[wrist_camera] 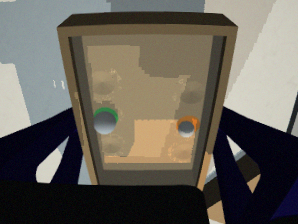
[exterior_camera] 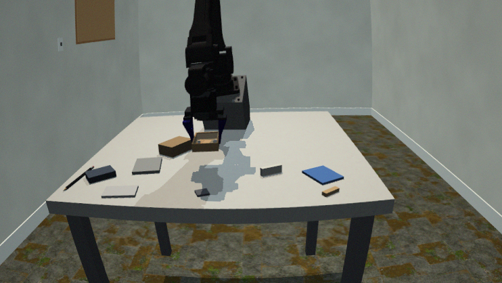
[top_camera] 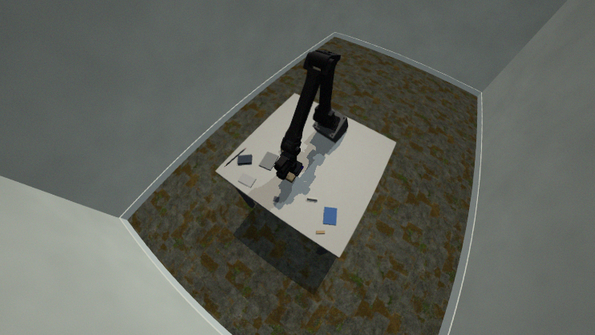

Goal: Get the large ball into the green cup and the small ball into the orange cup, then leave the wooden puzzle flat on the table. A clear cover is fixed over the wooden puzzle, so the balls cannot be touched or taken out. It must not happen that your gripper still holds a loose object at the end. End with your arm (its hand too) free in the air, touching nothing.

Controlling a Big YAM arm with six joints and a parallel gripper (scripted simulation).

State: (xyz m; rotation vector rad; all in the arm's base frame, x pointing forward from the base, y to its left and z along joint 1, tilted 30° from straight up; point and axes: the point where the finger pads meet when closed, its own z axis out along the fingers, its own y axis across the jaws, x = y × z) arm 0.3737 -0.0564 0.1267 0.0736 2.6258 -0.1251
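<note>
Right now my hand is 10 mm above the wooden puzzle. Also, from my hand: grey slab 190 mm to the right, 80 mm below, 40 mm behind; then small dark tile 160 mm ahead, 80 mm below, 20 mm to the right; then brown box 170 mm behind, 100 mm to the right, 60 mm below.
</note>
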